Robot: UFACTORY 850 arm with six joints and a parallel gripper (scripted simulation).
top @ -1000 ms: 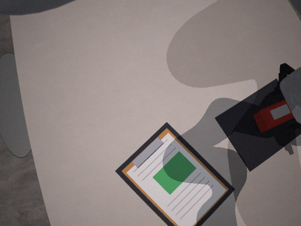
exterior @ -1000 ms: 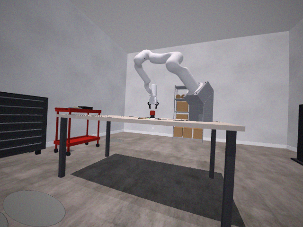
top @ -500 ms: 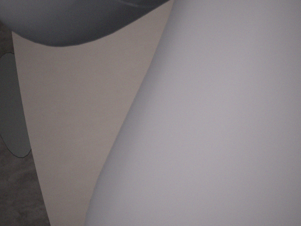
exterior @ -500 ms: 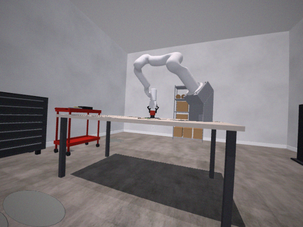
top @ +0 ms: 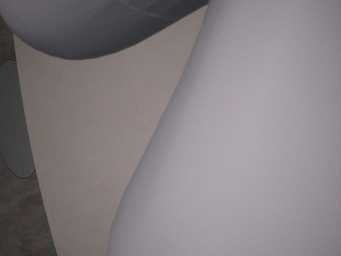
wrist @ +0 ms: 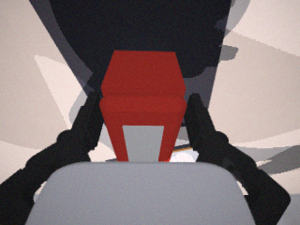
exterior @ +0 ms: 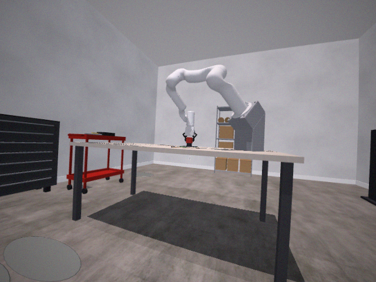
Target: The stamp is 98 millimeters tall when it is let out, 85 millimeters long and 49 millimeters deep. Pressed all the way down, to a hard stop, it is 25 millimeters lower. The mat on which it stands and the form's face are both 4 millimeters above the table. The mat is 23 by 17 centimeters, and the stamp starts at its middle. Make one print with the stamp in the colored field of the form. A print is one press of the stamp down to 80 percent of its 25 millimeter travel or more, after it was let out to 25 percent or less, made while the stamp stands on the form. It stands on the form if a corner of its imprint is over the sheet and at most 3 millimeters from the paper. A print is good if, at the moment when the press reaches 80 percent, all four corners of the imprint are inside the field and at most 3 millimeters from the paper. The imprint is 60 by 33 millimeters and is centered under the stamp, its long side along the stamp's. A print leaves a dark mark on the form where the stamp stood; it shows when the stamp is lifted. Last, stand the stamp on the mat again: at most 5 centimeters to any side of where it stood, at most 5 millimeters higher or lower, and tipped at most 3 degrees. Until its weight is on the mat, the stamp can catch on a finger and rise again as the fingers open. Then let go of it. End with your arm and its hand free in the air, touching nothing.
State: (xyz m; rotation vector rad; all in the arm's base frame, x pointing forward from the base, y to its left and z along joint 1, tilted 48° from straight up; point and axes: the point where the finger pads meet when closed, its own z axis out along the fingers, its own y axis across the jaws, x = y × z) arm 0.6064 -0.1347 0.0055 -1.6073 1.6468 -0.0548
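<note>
The red stamp is 20 mm below my hand. Round my hand: form 280 mm to the left, 90 mm behind, 60 mm below; dark mat 70 mm below; dark stamp base 50 mm below.
</note>
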